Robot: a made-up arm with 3 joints. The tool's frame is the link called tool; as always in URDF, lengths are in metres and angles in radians.
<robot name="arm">
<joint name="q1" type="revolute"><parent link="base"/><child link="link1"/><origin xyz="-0.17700 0.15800 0.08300" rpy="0.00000 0.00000 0.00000"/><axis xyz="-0.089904 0.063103 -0.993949"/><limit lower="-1.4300" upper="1.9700" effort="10" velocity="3"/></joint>
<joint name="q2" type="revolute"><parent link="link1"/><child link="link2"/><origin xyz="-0.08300 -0.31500 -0.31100" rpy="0.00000 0.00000 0.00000"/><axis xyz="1 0 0"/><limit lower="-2.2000" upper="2.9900" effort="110" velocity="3"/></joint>
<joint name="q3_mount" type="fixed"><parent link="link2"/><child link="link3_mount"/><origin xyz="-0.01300 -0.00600 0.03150" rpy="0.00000 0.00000 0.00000"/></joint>
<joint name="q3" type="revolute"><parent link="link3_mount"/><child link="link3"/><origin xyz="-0.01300 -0.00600 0.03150" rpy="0.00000 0.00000 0.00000"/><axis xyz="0 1 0"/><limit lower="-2.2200" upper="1.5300" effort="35" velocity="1"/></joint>
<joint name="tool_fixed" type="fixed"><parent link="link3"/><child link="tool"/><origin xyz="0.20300 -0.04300 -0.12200" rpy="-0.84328 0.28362 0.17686"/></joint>
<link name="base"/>
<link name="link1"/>
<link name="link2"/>
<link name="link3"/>
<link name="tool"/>
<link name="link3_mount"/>
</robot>
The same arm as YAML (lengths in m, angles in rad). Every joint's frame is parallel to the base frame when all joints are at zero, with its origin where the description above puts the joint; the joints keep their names.
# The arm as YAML. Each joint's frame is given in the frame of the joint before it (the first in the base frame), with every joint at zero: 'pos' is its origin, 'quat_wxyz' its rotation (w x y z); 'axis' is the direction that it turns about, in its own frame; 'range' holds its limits. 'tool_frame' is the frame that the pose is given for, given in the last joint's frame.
length_unit: m
angle_unit: rad
joints:
  - joint: q1
    pos: [-0.177, 0.158, 0.083]
    quat_wxyz: [1.0, 0.0, 0.0, 0.0]
    axis: [-0.089904, 0.063103, -0.993949]
    range: [-1.43, 1.97]
  - joint: q2
    pos: [-0.083, -0.315, -0.311]
    quat_wxyz: [1.0, 0.0, 0.0, 0.0]
    axis: [1.0, 0.0, 0.0]
    range: [-2.2, 2.99]
  - joint: q3
    pos: [-0.026, -0.012, 0.063]
    quat_wxyz: [1.0, 0.0, 0.0, 0.0]
    axis: [0.0, 1.0, 0.0]
    range: [-2.22, 1.53]
tool_frame:
  pos: [0.203, -0.043, -0.122]
  quat_wxyz: [0.894622, -0.414955, 0.092672, 0.137388]

